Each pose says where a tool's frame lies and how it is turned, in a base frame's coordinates. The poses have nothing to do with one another.
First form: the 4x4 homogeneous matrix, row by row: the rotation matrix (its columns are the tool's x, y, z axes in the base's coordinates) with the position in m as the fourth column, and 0 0 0 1 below. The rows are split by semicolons.
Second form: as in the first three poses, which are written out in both.
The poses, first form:
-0.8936 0.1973 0.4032 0.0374; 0.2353 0.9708 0.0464 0.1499; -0.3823 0.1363 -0.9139 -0.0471; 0 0 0 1
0.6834 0.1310 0.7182 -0.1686; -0.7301 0.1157 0.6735 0.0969; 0.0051 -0.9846 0.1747 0.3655; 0 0 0 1
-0.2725 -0.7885 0.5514 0.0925; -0.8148 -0.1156 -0.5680 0.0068; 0.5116 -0.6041 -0.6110 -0.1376; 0 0 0 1
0.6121 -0.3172 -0.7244 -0.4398; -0.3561 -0.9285 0.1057 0.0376; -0.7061 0.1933 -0.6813 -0.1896; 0 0 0 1
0.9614 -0.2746 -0.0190 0.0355; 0.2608 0.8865 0.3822 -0.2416; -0.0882 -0.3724 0.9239 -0.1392; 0 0 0 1
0.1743 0.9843 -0.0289 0.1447; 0.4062 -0.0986 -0.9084 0.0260; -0.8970 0.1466 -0.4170 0.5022; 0 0 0 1
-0.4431 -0.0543 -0.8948 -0.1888; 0.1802 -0.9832 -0.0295 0.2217; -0.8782 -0.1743 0.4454 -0.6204; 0 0 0 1
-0.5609 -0.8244 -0.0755 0.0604; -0.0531 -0.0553 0.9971 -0.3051; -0.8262 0.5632 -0.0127 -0.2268; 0 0 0 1
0.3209 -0.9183 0.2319 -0.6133; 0.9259 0.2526 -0.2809 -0.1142; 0.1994 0.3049 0.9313 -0.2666; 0 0 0 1
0.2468 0.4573 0.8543 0.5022; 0.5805 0.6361 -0.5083 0.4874; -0.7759 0.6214 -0.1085 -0.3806; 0 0 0 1
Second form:
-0.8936 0.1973 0.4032 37.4; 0.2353 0.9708 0.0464 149.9; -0.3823 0.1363 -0.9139 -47.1; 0 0 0 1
0.6834 0.1310 0.7182 -168.6; -0.7301 0.1157 0.6735 96.9; 0.0051 -0.9846 0.1747 365.5; 0 0 0 1
-0.2725 -0.7885 0.5514 92.5; -0.8148 -0.1156 -0.5680 6.8; 0.5116 -0.6041 -0.6110 -137.6; 0 0 0 1
0.6121 -0.3172 -0.7244 -439.8; -0.3561 -0.9285 0.1057 37.6; -0.7061 0.1933 -0.6813 -189.6; 0 0 0 1
0.9614 -0.2746 -0.0190 35.5; 0.2608 0.8865 0.3822 -241.6; -0.0882 -0.3724 0.9239 -139.2; 0 0 0 1
0.1743 0.9843 -0.0289 144.7; 0.4062 -0.0986 -0.9084 26.0; -0.8970 0.1466 -0.4170 502.2; 0 0 0 1
-0.4431 -0.0543 -0.8948 -188.8; 0.1802 -0.9832 -0.0295 221.7; -0.8782 -0.1743 0.4454 -620.4; 0 0 0 1
-0.5609 -0.8244 -0.0755 60.4; -0.0531 -0.0553 0.9971 -305.1; -0.8262 0.5632 -0.0127 -226.8; 0 0 0 1
0.3209 -0.9183 0.2319 -613.3; 0.9259 0.2526 -0.2809 -114.2; 0.1994 0.3049 0.9313 -266.6; 0 0 0 1
0.2468 0.4573 0.8543 502.2; 0.5805 0.6361 -0.5083 487.4; -0.7759 0.6214 -0.1085 -380.6; 0 0 0 1

